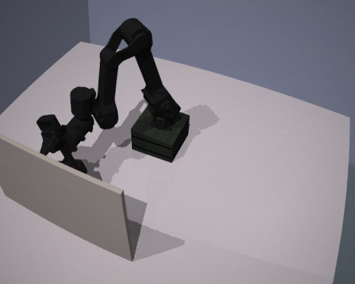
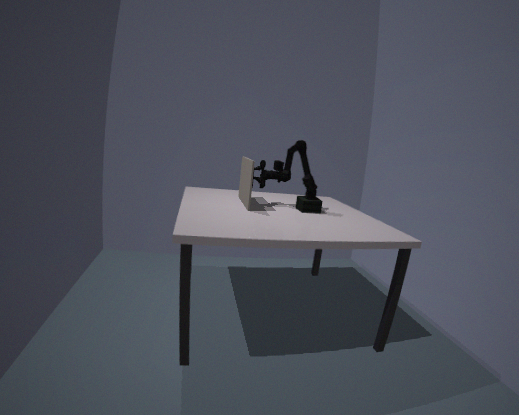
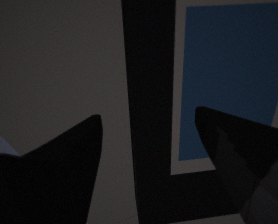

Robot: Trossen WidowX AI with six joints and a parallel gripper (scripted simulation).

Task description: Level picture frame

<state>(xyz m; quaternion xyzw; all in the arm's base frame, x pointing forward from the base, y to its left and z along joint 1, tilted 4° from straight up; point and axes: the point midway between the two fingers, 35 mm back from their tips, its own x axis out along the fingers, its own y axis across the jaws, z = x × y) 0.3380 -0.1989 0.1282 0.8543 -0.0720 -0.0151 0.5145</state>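
Right now my gripper tip is 50 mm above the picture frame, 20 mm to the right of it and 10 mm short of it. Round my gripper tip: wall panel: 50 mm below, 20 mm ahead, 10 mm to the left.
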